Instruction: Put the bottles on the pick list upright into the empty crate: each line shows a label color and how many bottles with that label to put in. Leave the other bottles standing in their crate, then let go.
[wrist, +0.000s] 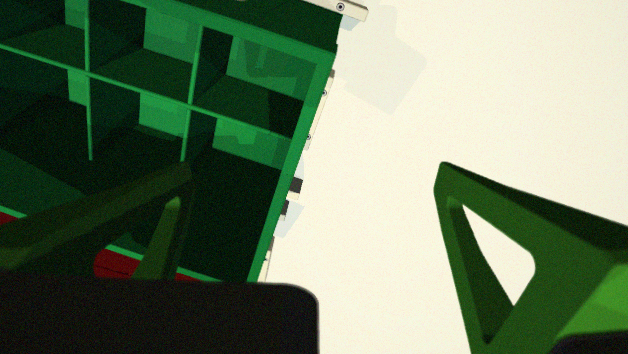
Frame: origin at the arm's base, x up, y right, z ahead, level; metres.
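Where they show: gripper, between the fingertips: (314, 175).
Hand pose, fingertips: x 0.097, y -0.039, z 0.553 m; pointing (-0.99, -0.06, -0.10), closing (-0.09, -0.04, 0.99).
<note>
Each offset is from my fingertips to the top centre of the thing. "*": to the spot under its first point. Level surfaces: height alone.
A green crate {* dz -0.014, dx -0.052, dy +0.018 m} (296, 150) with thin dividers fills the upper left of the wrist view. No bottles show in the parts of its compartments that are in view; their depths are dark, and the left part of the crate is cut off. My gripper (314, 175) is open and empty. Its left finger overlaps the crate's near compartments in the view, and its right finger is over the pale surface to the right of the crate. The bottles, their labels and the pick list do not show in this view.
A dark red surface (116, 262) shows past the crate's lower edge, partly behind the left finger. Pale strips with screws {* dz -0.011, dx -0.197, dy +0.049 m} (320, 107) and small dark blocks {* dz -0.035, dx -0.210, dy +0.149 m} (295, 185) line the crate's right side. A pale surface {dx -0.227 m} (380, 165) with faint shadows lies to the right.
</note>
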